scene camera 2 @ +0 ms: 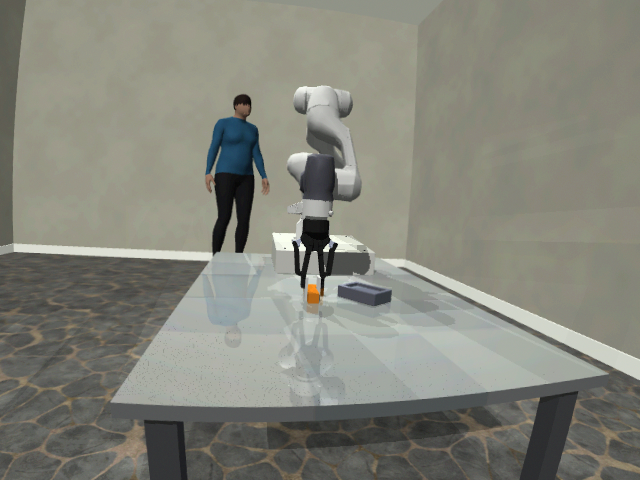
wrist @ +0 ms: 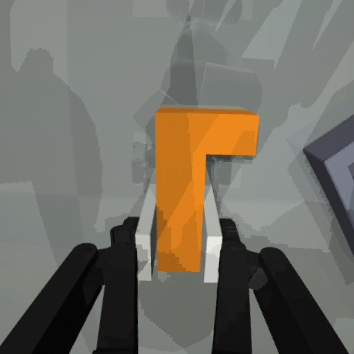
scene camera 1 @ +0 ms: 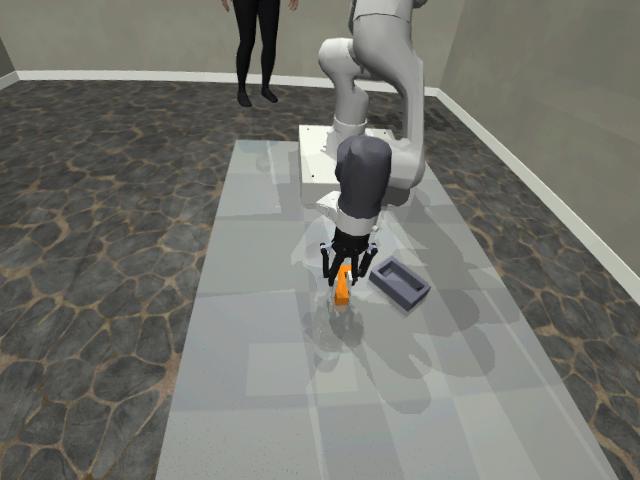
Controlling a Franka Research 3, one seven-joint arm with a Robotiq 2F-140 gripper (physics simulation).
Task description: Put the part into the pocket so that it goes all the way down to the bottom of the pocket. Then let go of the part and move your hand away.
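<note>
The orange L-shaped part lies flat, at table height as far as I can tell. My gripper points down and is shut on the long leg of the part, with one pale pad on each side. In the wrist view the short leg sticks out to the right, beyond the pads. The dark grey block with the pocket stands to the right of the part, turned at an angle and apart from it. Its pocket opens upward; the wrist view cuts off most of the block.
The glossy grey table carries the part and the block, and shows reflections and shadows. The white robot base stands at the table's far end. A person stands behind the table, to the left of the arm.
</note>
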